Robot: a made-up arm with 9 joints.
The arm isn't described. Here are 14 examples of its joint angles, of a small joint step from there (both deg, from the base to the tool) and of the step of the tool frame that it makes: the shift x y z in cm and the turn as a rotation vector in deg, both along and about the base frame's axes.
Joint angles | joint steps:
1: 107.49 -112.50 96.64 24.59 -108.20 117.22 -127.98 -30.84 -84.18 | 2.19 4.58 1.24 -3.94 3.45 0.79 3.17 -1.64 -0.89
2: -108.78 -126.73 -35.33 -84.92 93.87 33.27 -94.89 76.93 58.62 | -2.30 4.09 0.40 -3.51 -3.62 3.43 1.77 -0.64 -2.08
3: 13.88 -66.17 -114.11 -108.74 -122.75 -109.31 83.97 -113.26 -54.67 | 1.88 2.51 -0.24 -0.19 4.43 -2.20 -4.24 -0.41 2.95
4: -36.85 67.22 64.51 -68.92 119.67 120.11 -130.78 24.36 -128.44 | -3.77 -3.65 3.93 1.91 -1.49 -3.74 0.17 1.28 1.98
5: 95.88 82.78 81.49 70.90 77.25 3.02 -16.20 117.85 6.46 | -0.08 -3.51 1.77 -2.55 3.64 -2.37 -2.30 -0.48 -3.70
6: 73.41 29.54 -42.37 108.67 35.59 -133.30 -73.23 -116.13 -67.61 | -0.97 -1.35 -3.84 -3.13 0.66 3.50 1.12 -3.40 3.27
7: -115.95 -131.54 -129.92 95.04 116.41 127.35 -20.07 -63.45 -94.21 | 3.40 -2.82 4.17 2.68 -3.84 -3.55 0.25 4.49 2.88
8: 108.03 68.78 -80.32 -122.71 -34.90 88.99 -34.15 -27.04 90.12 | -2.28 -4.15 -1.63 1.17 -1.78 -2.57 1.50 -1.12 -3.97
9: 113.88 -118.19 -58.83 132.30 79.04 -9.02 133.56 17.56 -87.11 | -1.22 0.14 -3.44 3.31 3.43 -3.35 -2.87 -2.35 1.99
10: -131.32 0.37 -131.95 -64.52 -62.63 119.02 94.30 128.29 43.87 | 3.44 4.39 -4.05 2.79 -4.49 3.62 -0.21 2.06 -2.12
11: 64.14 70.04 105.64 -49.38 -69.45 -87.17 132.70 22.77 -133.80 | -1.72 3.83 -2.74 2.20 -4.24 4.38 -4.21 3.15 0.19
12: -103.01 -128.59 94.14 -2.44 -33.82 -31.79 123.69 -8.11 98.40 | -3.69 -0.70 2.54 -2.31 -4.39 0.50 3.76 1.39 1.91
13: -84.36 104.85 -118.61 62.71 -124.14 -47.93 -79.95 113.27 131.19 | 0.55 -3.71 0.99 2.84 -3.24 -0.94 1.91 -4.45 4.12
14: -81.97 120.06 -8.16 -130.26 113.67 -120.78 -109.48 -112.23 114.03 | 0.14 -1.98 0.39 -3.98 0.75 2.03 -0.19 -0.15 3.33
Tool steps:
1: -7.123 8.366 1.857 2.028 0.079 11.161
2: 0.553 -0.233 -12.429 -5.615 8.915 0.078
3: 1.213 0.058 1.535 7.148 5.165 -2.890
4: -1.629 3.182 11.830 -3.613 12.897 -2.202
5: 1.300 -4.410 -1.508 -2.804 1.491 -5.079
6: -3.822 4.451 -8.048 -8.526 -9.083 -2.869
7: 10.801 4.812 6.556 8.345 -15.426 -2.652
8: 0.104 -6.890 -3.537 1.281 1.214 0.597
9: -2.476 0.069 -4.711 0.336 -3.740 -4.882
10: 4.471 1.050 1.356 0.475 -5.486 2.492
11: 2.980 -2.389 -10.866 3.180 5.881 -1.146
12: -0.824 2.301 -0.699 3.375 7.067 2.270
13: -2.603 2.829 -5.363 -0.917 4.087 -3.617
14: -1.072 -0.085 -0.996 -5.552 -6.331 3.374
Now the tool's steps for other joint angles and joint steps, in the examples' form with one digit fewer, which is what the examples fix.
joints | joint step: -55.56 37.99 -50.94 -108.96 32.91 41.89 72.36 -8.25 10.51 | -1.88 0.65 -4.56 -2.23 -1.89 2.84 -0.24 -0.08 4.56
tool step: 4.21 4.57 -6.27 4.10 2.59 6.83
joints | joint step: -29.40 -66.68 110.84 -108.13 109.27 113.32 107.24 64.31 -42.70 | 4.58 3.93 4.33 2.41 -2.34 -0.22 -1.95 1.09 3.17
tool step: -9.52 3.83 -19.65 7.12 -7.96 -7.09
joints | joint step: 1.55 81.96 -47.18 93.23 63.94 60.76 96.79 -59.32 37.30 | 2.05 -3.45 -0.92 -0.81 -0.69 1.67 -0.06 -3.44 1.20
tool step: -1.18 3.32 -2.87 0.11 -5.16 0.10
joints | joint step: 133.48 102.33 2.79 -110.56 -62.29 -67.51 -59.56 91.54 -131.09 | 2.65 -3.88 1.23 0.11 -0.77 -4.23 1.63 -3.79 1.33
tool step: 4.64 4.71 -4.24 0.83 -6.50 -2.04
